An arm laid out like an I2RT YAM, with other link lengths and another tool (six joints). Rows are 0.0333 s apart.
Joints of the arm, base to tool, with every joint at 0 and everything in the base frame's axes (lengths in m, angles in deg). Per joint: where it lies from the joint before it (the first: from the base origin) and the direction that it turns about. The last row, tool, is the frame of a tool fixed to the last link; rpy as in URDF.
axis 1: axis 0 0 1 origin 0 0 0.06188
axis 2: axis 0 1 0 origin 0.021 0.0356 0.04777
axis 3: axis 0 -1 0 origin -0.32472 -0.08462 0
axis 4: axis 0 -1 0 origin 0.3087 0.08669 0.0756
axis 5: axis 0 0 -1 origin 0.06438 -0.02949 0.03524
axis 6: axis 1 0 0 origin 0.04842 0 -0.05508
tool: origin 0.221 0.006 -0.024 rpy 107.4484 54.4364 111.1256
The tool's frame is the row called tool.
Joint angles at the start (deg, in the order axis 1, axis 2, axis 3, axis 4, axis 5, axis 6): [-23.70 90.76 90.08 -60.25 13.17 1.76]
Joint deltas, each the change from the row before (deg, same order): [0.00 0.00 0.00 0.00 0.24 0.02]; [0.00 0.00 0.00 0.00 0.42 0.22]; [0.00 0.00 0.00 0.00 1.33 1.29]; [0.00 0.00 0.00 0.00 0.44 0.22]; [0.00 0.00 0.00 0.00 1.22 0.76]
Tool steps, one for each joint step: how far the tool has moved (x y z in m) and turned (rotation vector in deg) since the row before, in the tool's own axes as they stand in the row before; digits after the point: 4 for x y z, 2 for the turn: [-0.0006 -0.0009 -0.0001 0.19 -0.14 0.06]; [-0.0011 -0.0015 -0.0002 0.29 -0.24 0.29]; [-0.0034 -0.0046 -0.0006 0.78 -0.79 1.49]; [-0.0012 -0.0016 -0.0002 0.30 -0.27 0.29]; [-0.0033 -0.0043 -0.0006 0.79 -0.74 0.95]
